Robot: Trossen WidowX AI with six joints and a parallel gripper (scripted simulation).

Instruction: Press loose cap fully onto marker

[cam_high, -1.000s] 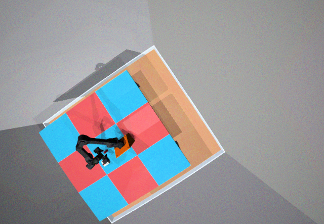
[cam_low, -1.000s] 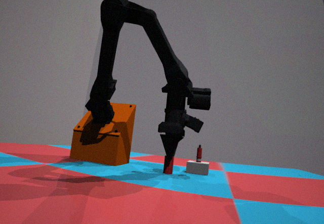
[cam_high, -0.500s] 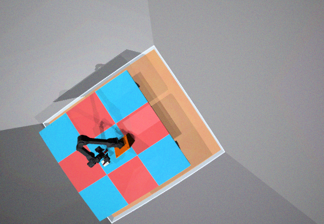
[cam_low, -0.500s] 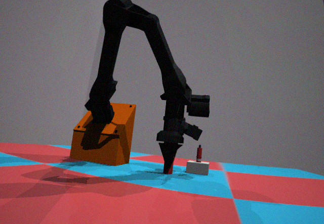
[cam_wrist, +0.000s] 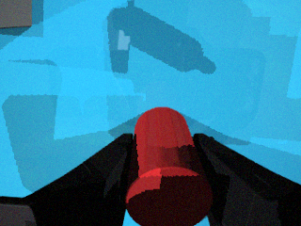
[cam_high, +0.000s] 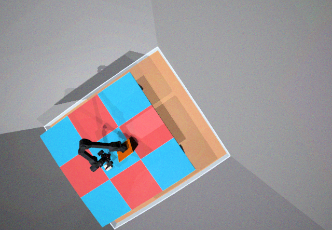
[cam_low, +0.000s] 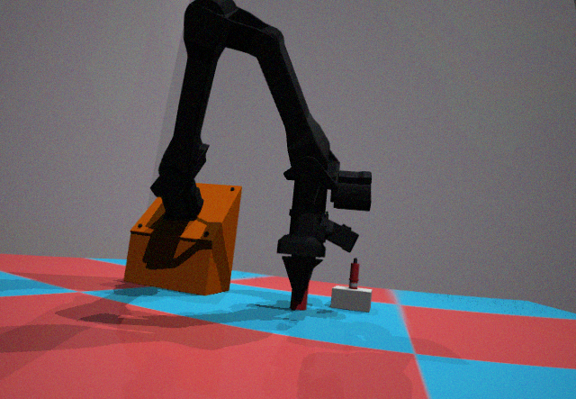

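Right now my gripper tip is 9 cm to the right of the white holder block and 9 cm short of it. From my gripper tip the other things lie so: red cap (1 cm above).
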